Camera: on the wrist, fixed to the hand. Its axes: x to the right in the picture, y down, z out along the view.
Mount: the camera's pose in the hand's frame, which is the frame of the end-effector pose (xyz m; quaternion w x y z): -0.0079 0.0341 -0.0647 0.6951 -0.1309 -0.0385 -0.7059
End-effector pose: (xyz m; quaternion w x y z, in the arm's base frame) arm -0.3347 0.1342 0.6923 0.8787 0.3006 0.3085 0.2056
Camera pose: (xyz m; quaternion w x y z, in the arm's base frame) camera -0.3895 0.1809 0.6773 0.8071 -0.1159 0.3659 -0.4486
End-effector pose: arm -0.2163 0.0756 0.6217 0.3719 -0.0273 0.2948 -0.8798
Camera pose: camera -0.2061 0.0944 0.5513 0.3548 0.3096 -0.2865 0.8344
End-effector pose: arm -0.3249 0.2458 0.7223 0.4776 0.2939 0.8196 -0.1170
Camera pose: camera -0.3479 0.3007 0.7655 0.3194 -0.4413 0.7741 -0.3225
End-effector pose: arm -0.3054 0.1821 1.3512 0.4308 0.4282 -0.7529 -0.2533
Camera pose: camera -0.2619 0.2053 1.4058 0.1477 0.7630 -0.2045 -0.5952
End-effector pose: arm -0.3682 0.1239 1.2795 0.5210 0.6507 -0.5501 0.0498
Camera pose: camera -0.3646 0.1816 1.3250 0.4613 0.7743 0.0504 -0.4302
